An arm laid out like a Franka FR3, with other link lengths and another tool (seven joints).
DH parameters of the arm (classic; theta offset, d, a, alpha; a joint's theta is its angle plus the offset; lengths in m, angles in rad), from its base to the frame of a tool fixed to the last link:
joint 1: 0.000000 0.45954 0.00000 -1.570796
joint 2: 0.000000 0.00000 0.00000 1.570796
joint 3: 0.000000 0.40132 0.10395 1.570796
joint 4: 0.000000 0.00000 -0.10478 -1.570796
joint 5: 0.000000 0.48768 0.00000 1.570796
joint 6: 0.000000 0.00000 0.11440 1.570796
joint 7: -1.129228 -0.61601 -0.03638 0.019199
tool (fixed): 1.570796 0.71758 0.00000 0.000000
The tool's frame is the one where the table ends.
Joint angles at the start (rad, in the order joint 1, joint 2, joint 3, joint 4, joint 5, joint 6, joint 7):
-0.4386, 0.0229, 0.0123, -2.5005, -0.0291, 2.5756, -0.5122
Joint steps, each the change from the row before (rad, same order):
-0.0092, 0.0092, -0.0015, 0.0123, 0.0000, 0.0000, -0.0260
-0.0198, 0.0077, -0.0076, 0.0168, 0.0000, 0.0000, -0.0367
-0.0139, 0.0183, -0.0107, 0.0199, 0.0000, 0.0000, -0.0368
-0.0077, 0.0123, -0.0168, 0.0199, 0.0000, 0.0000, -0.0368
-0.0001, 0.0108, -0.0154, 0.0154, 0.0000, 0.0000, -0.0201
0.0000, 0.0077, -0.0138, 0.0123, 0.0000, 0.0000, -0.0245
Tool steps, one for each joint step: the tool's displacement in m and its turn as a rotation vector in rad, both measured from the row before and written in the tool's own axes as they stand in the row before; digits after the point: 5 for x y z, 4 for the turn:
0.00491, 0.00713, -0.00018, -0.0011, 0.0029, -0.0152
0.00514, 0.01768, -0.00301, -0.0032, 0.0083, -0.0092
0.00565, 0.01642, 0.00202, -0.0026, 0.0008, -0.0122
0.00531, 0.01686, -0.00158, -0.0047, 0.0064, -0.0123
0.00390, 0.01106, -0.00040, -0.0037, 0.0036, -0.0047
0.00300, 0.00994, -0.00087, -0.0039, 0.0036, -0.0108

